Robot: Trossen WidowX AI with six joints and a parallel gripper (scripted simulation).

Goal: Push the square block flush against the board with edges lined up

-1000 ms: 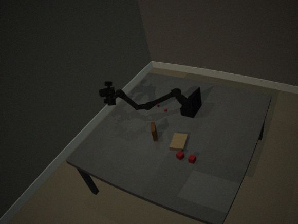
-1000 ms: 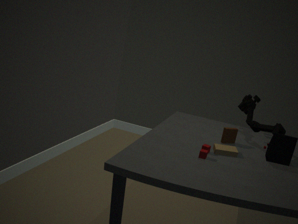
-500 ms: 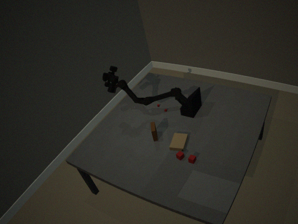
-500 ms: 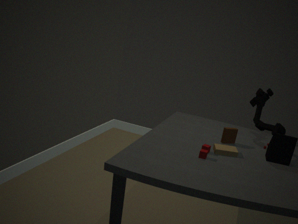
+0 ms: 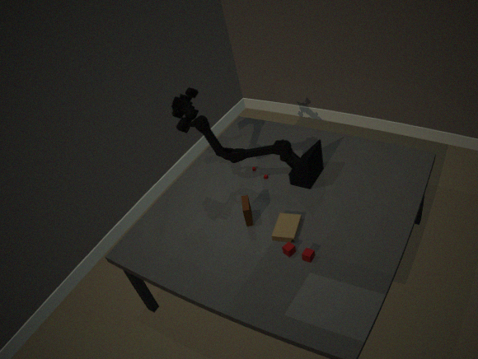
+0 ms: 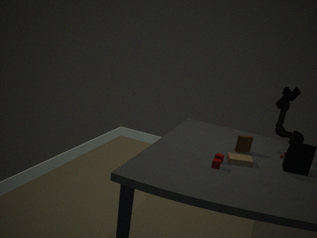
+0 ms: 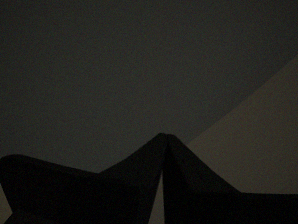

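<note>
Right now the square block is 390 mm ahead of my gripper tip, 570 mm to the left of it and 350 mm below it. From my gripper tip the other things lie so: tan board (400 mm ahead, 770 mm to the left, 390 mm below).
</note>
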